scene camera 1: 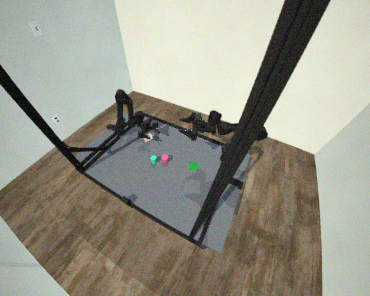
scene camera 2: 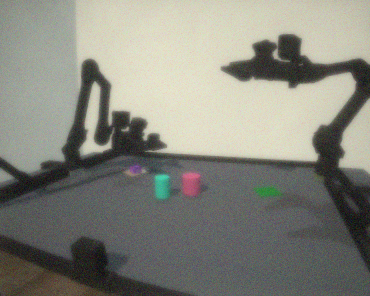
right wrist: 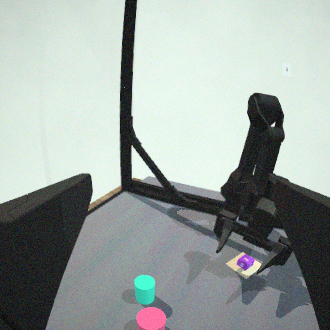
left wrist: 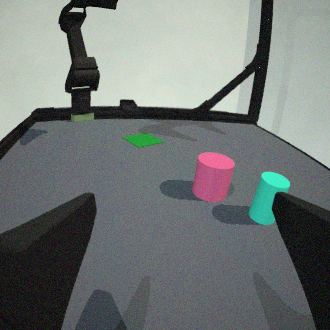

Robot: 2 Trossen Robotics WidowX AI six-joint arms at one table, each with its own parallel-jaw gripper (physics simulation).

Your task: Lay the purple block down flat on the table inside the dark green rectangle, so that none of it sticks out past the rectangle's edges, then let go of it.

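Places are measured from the left arm's base along level axes (x ahead, y left, z up), in millimetres.
Pixels of known places: left gripper, fingertip midpoint: [scene camera 1: 155, 135] [scene camera 2: 158, 147] [right wrist: 236, 262] [left wrist: 188, 203]; right gripper, fingertip midpoint: [scene camera 1: 179, 124] [scene camera 2: 224, 66] [right wrist: 187, 186]; left arm's base, origin of the base link: [scene camera 1: 121, 133] [scene camera 2: 73, 167] [right wrist: 230, 211]; right arm's base, origin of the base link: [scene camera 2: 327, 173] [left wrist: 80, 111].
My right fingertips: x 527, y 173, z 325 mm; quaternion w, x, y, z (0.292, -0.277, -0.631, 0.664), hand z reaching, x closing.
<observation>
For each thing: its middle in the pictures, then the offset to it from my right fingertips. "spot": a spot on its surface instead.
- purple block, body centre: [right wrist: 245, 261] [scene camera 2: 135, 169] dx -339, dy -31, dz -334 mm
- small beige square, surface spot: [right wrist: 247, 273] spot: dx -313, dy -9, dz -343 mm
- dark green rectangle, surface spot: [left wrist: 143, 140] [scene camera 2: 264, 191] [scene camera 1: 192, 165] spot: dx +112, dy +32, dz -343 mm
- pink cylinder, body centre: [left wrist: 212, 176] [right wrist: 150, 323] [scene camera 2: 191, 184] [scene camera 1: 165, 158] dx -59, dy -81, dz -319 mm
- turquoise cylinder, body centre: [left wrist: 268, 197] [right wrist: 144, 289] [scene camera 2: 162, 186] [scene camera 1: 153, 159] dx -107, dy -148, dz -317 mm
The purple block [scene camera 1: 149, 135] [scene camera 2: 135, 169] [right wrist: 245, 262] rests on a small beige square [right wrist: 247, 273] at the left of both scene views. It does not show in the left wrist view. The dark green rectangle [scene camera 1: 193, 166] [scene camera 2: 268, 191] [left wrist: 143, 140] lies flat on the table with nothing on it. My left gripper [scene camera 2: 164, 145] [left wrist: 188, 203] is open and empty, above the table close to the purple block; in the right wrist view its fingers reach either side of the beige square. My right gripper [scene camera 2: 223, 69] [right wrist: 187, 186] is open and empty, high above the table.
A pink cylinder [scene camera 1: 165, 158] [scene camera 2: 191, 184] [left wrist: 213, 177] [right wrist: 151, 319] and a turquoise cylinder [scene camera 1: 153, 159] [scene camera 2: 162, 186] [left wrist: 265, 205] [right wrist: 145, 289] stand upright between the block and the rectangle. A black frame [left wrist: 165, 112] borders the table, with tall posts.
</observation>
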